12 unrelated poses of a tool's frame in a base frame.
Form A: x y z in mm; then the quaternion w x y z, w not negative.
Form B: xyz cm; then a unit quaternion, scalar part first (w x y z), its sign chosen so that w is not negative. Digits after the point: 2 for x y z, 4 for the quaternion.
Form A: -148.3 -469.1 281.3 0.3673 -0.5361 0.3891 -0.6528
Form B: -14.83 -46.91 28.13 0.3673 -0.5361 0.3891 -0.6528
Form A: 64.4 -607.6 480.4 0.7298 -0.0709 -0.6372 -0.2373
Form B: 6.44 -60.76 48.04 0.7298 -0.0709 -0.6372 -0.2373
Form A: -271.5 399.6 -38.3 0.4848 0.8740 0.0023 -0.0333
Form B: -27.15 39.96 -3.83 0.4848 0.8740 0.0023 -0.0333
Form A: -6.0 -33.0 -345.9 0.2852 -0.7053 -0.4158 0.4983
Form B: -0.60 -3.30 -34.59 0.2852 -0.7053 -0.4158 0.4983
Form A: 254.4 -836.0 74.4 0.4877 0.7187 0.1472 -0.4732
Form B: 25.44 -83.60 7.44 0.4877 0.7187 0.1472 -0.4732
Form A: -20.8 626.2 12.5 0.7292 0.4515 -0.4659 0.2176
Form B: -2.08 62.62 1.25 0.7292 0.4515 -0.4659 0.2176
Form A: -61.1 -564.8 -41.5 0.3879 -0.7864 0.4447 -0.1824
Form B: -6.11 -56.48 -4.15 0.3879 -0.7864 0.4447 -0.1824
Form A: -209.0 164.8 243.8 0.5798 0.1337 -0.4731 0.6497
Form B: -20.90 16.48 24.38 0.5798 0.1337 -0.4731 0.6497
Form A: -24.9 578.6 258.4 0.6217 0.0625 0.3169 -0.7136
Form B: -2.49 57.86 25.84 0.6217 0.0625 0.3169 -0.7136
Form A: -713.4 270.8 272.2 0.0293 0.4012 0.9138 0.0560
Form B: -71.34 27.08 27.22 0.0293 0.4012 0.9138 0.0560
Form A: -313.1 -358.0 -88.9 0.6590 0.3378 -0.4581 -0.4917
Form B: -31.31 -35.80 -8.89 0.6590 0.3378 -0.4581 -0.4917
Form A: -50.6 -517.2 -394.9 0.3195 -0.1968 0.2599 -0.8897
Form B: -5.06 -51.72 -39.49 0.3195 -0.1968 0.2599 -0.8897
